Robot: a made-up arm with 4 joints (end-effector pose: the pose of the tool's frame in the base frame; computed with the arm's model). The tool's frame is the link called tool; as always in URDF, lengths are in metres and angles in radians.
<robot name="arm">
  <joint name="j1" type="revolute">
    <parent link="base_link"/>
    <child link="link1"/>
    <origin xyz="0 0 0.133" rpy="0 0 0"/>
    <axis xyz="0 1 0"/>
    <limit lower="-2.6" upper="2.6" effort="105" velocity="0.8"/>
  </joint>
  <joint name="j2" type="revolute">
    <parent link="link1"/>
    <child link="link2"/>
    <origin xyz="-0.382 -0.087 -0.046" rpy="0 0 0"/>
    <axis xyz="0 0 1"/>
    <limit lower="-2.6" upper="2.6" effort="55" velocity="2"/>
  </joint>
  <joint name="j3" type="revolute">
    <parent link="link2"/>
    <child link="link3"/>
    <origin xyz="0.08 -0.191 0.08" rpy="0 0 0"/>
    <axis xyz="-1 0 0"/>
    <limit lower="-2.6" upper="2.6" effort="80" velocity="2.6"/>
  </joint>
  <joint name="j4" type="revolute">
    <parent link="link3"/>
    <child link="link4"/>
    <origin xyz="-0.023 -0.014 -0.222" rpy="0 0 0"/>
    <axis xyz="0 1 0"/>
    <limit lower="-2.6" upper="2.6" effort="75" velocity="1.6"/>
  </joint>
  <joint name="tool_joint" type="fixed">
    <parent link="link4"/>
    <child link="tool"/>
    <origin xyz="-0.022 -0.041 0.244" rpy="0 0 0"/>
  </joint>
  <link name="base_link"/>
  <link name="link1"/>
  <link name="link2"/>
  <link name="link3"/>
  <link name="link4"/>
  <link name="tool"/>
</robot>
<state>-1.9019 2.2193 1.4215 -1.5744</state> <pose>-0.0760 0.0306 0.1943 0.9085 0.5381 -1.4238</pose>
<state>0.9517 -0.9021 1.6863 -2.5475</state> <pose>-0.4121 -0.4222 0.9508 -0.3765 -0.4570 1.6190</pose>
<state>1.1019 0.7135 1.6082 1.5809</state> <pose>0.1321 -0.1857 0.0858 -1.8100 1.4617 0.1911</pose>
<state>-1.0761 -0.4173 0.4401 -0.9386</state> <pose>-0.2763 -0.2824 -0.4404 -0.4718 -1.8548 -0.5125</pose>
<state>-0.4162 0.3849 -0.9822 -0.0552</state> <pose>-0.2490 -0.3000 0.0225 0.8914 -0.2399 0.5222</pose>
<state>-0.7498 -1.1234 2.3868 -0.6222</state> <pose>-0.4953 -0.0702 -0.1939 -1.8251 0.4383 -0.5812</pose>
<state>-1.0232 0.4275 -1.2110 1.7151</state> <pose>0.0275 0.0470 -0.0145 -0.1317 0.8550 1.2843</pose>
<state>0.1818 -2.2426 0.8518 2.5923</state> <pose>-0.9537 0.0915 0.1046 -1.8691 -1.2171 1.2273</pose>
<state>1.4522 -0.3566 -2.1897 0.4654</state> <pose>-0.0498 -0.2919 0.4308 1.8620 0.7085 -1.2360</pose>
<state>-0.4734 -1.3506 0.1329 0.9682</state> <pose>-0.5022 -0.3821 -0.1509 0.8161 0.5057 -1.1009</pose>
